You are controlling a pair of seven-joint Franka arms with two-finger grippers.
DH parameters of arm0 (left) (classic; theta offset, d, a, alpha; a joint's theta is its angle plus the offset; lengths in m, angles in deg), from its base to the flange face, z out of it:
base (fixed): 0 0 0 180
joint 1: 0 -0.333 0 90
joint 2: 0 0 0 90
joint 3: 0 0.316 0.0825 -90
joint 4: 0 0 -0.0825 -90
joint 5: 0 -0.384 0 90
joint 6: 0 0 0.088 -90
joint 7: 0 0.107 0 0
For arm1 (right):
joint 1: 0 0.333 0 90
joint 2: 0 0 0 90
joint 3: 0 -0.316 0.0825 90
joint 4: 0 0 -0.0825 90
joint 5: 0 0.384 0 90
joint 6: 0 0 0.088 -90
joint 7: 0 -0.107 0 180
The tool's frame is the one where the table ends.
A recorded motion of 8 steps. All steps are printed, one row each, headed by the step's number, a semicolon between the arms.
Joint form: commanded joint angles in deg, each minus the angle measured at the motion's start. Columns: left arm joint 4, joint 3, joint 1, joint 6, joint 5, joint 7, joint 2; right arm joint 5, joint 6, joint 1, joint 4, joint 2, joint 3, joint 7.
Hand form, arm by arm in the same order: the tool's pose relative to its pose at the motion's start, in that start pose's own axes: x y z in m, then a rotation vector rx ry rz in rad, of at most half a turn. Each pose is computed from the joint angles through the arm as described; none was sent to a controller.
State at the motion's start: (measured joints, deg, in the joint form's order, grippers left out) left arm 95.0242 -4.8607 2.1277 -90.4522 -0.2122 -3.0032 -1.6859; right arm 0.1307 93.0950 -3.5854 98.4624 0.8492 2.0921 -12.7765
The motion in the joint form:
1: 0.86 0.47 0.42 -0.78 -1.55 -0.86 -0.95; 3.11 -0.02 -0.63 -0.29 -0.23 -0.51 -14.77
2: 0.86 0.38 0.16 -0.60 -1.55 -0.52 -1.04; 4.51 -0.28 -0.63 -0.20 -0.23 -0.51 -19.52
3: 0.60 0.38 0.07 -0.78 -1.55 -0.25 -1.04; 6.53 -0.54 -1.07 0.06 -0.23 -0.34 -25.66
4: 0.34 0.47 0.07 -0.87 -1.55 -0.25 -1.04; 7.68 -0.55 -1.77 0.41 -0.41 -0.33 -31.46
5: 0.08 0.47 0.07 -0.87 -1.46 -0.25 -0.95; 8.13 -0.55 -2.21 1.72 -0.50 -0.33 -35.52
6: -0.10 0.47 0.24 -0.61 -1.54 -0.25 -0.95; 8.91 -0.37 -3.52 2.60 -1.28 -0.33 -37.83
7: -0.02 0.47 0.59 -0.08 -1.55 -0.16 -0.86; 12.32 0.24 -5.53 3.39 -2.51 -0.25 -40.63
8: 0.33 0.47 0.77 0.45 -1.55 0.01 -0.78; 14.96 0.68 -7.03 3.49 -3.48 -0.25 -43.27
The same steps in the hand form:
1: -0.0037 -0.0033 -0.0029 0.0271 0.0168 -0.0156; 0.0003 -0.0046 -0.0004 0.0512 -0.0180 0.2627
2: -0.0044 -0.0049 -0.0034 0.0273 0.0151 -0.0127; -0.0008 -0.0070 0.0006 0.0709 -0.0352 0.3467
3: -0.0039 -0.0057 -0.0058 0.0269 0.0226 -0.0096; -0.0009 -0.0047 0.0027 0.0984 -0.0625 0.4660
4: -0.0036 -0.0065 -0.0081 0.0264 0.0287 -0.0112; 0.0008 -0.0002 0.0070 0.1103 -0.0855 0.5808
5: -0.0031 -0.0064 -0.0095 0.0246 0.0316 -0.0113; 0.0007 0.0033 0.0186 0.1031 -0.1150 0.6612
6: -0.0035 -0.0050 -0.0105 0.0261 0.0303 -0.0084; 0.0057 0.0137 0.0326 0.1023 -0.1468 0.7271
7: -0.0042 -0.0018 -0.0082 0.0271 0.0183 -0.0008; 0.0137 0.0267 0.0486 0.1434 -0.2019 0.8202
8: -0.0050 -0.0002 -0.0038 0.0281 0.0016 0.0053; 0.0201 0.0360 0.0569 0.1780 -0.2392 0.8985

